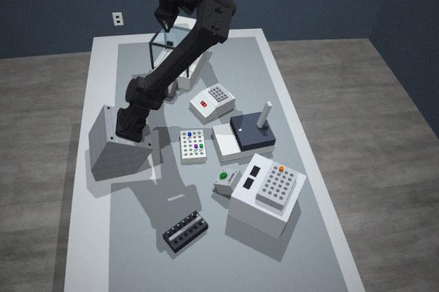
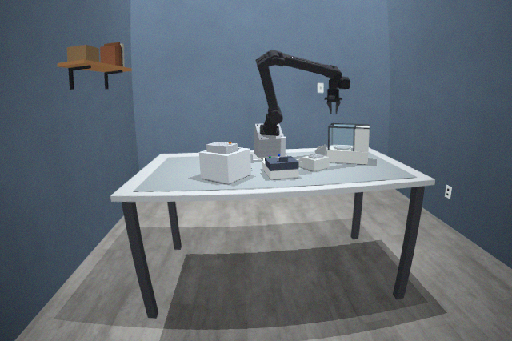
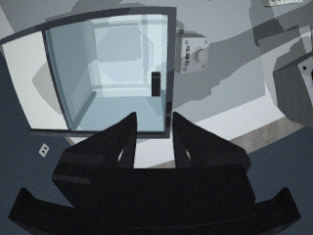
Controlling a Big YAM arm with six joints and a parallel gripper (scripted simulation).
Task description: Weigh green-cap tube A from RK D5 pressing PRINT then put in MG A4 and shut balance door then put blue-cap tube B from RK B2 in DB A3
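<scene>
The balance door lies 10 mm ahead of my hand, 20 mm to the left of it and 70 mm below it. Round my hand: white tube rack: 80 mm ahead, 360 mm to the right, 270 mm below; dry block DB: 170 mm ahead, 160 mm to the right, 250 mm below; tube B: 70 mm ahead, 330 mm to the right, 260 mm below.
</scene>
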